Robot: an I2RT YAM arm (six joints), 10 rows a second.
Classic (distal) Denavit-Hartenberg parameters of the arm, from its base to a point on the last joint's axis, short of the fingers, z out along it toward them. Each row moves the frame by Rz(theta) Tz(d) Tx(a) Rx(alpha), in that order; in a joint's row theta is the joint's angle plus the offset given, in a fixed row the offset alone. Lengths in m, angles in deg.
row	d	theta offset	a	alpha
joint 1	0.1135	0	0.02	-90
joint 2	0	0	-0.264	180
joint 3	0	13.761	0.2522	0
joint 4	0	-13.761	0.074	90
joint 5	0	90	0	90
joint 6	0.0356	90	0	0
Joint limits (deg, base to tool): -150..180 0..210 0..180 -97..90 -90..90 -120..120
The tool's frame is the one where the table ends.
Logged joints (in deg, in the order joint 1, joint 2, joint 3, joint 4, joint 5, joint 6), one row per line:
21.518 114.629 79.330 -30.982 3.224 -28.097
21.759 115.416 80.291 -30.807 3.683 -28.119
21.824 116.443 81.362 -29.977 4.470 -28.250
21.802 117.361 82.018 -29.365 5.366 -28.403
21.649 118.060 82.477 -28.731 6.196 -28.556
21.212 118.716 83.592 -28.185 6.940 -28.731
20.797 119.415 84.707 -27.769 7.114 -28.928
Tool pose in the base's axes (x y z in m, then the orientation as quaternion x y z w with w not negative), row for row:
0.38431 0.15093 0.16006 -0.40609 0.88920 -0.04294 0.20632
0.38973 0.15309 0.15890 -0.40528 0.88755 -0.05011 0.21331
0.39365 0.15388 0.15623 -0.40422 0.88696 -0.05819 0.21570
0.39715 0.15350 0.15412 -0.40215 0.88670 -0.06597 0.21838
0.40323 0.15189 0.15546 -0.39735 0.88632 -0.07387 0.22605
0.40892 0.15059 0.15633 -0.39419 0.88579 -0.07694 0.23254
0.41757 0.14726 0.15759 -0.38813 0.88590 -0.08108 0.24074
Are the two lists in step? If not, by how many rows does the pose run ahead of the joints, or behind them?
The pose runs 1 row ahead of the joints: the pose in row i belongs to the joints in row i + 1.
